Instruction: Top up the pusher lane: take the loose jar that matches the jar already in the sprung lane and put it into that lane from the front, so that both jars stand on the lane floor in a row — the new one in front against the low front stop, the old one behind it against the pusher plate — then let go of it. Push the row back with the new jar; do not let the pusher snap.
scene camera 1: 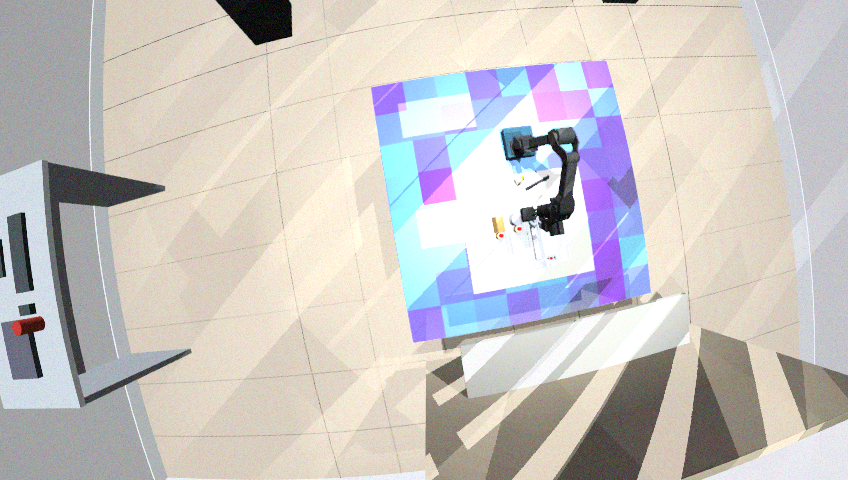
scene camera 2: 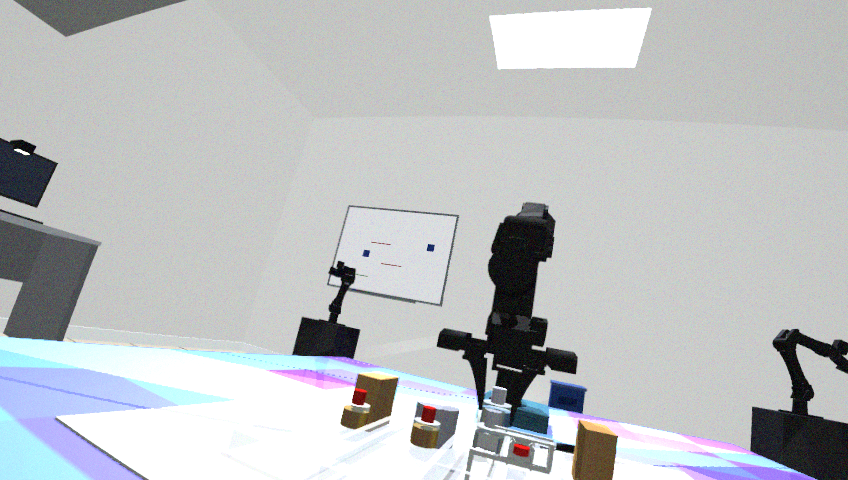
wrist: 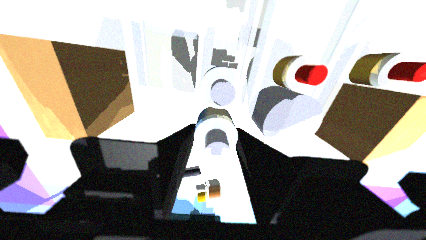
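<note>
I can see a pusher lane (scene camera 1: 545,241), and a grey block (scene camera 2: 447,415) (wrist: 286,118). There is a jar (wrist: 215,135) and a jar (wrist: 220,88). I also see a tan box (wrist: 72,90) and a tan box (scene camera 2: 381,388), and with them my own gripper (scene camera 2: 495,413) (wrist: 215,129).
</note>
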